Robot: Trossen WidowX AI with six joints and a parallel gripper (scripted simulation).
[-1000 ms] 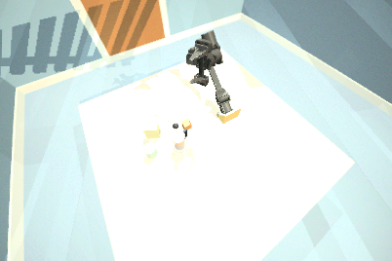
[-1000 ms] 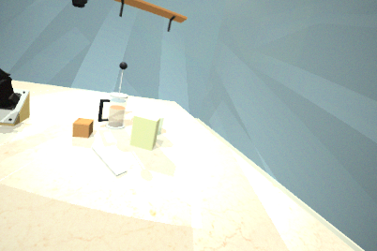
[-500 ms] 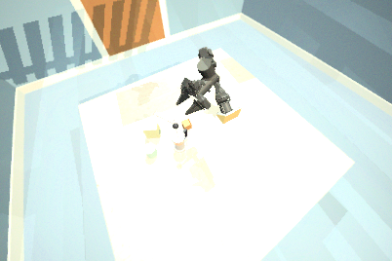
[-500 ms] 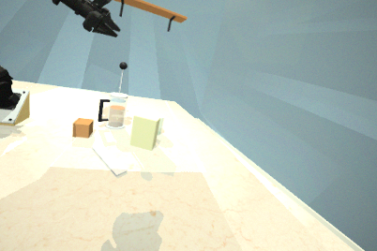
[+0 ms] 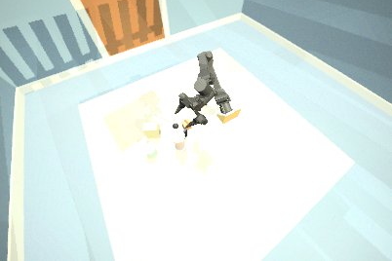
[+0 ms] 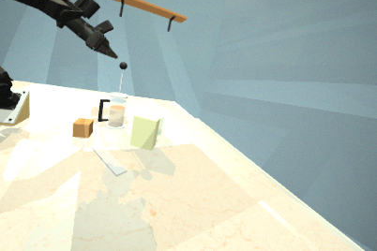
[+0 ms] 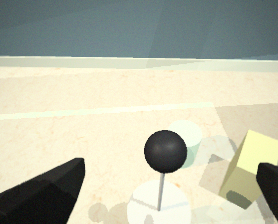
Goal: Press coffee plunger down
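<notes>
Now: gripper tip 160 mm above the glass coffee press, 10 mm to the left of it and 10 mm short of it.
</notes>
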